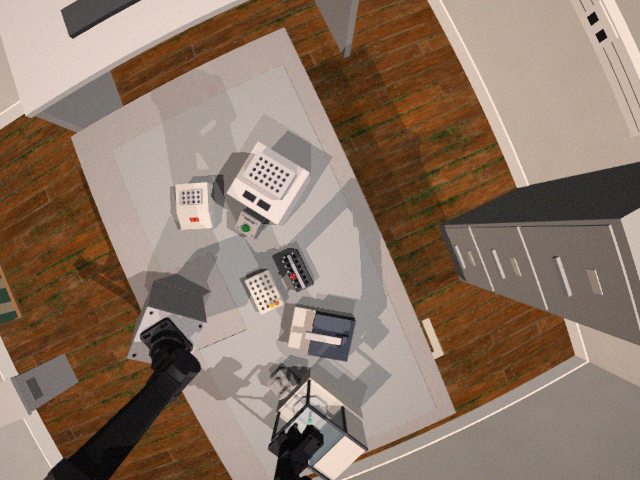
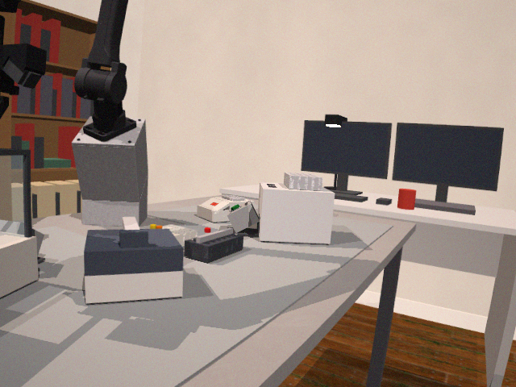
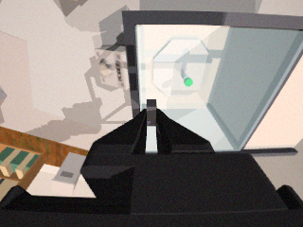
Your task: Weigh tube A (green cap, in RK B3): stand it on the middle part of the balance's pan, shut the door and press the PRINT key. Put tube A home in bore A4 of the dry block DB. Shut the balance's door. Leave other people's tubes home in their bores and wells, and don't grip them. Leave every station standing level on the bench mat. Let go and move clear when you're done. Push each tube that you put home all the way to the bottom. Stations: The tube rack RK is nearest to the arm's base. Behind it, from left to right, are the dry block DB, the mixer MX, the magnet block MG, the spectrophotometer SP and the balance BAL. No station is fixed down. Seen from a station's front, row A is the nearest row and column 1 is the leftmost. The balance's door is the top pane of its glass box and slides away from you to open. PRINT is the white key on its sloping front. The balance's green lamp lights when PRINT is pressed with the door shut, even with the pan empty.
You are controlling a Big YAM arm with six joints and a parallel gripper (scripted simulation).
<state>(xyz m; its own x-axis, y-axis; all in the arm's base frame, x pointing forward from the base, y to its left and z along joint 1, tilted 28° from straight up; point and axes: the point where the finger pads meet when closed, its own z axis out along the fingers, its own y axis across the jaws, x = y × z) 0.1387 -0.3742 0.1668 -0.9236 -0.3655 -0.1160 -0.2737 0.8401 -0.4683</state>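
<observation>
My hand is 30 mm to the left of the tinted glass pane, 10 mm short of it and 10 mm above it. From my hand the other things lie so: spectrophotometer 190 mm ahead, 160 mm below, 150 mm to the left; then white print key 150 mm below, 90 mm to the left, 20 mm behind; then pale pan 140 mm below, 60 mm to the right, 20 mm ahead.
</observation>
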